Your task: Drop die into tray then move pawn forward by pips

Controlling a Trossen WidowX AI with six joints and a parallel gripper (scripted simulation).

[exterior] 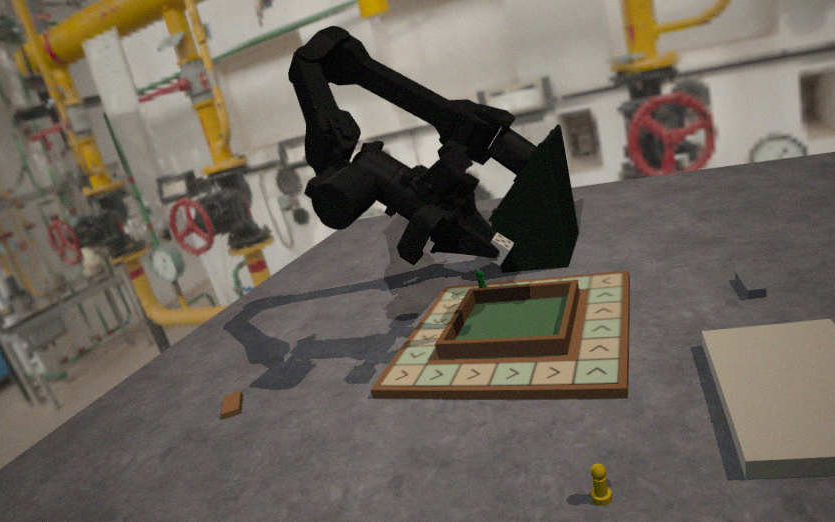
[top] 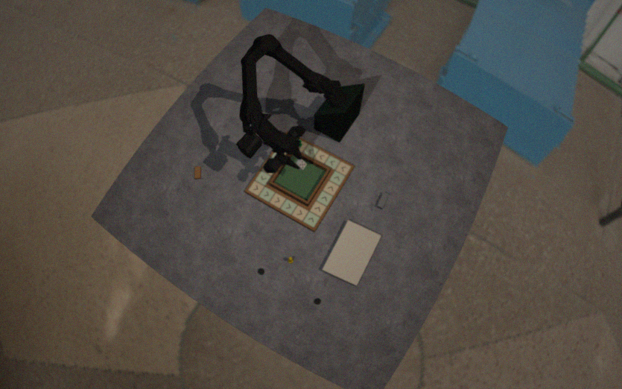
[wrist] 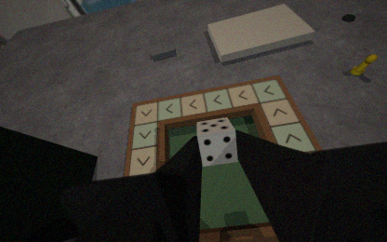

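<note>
My gripper tip is right at the white die. The rest, counted from my gripper tip: yellow pawn 270 mm ahead, 130 mm to the left, 100 mm below; then green pawn 110 mm behind, 70 mm to the right, 90 mm below; then green dice tray 110 mm below.
</note>
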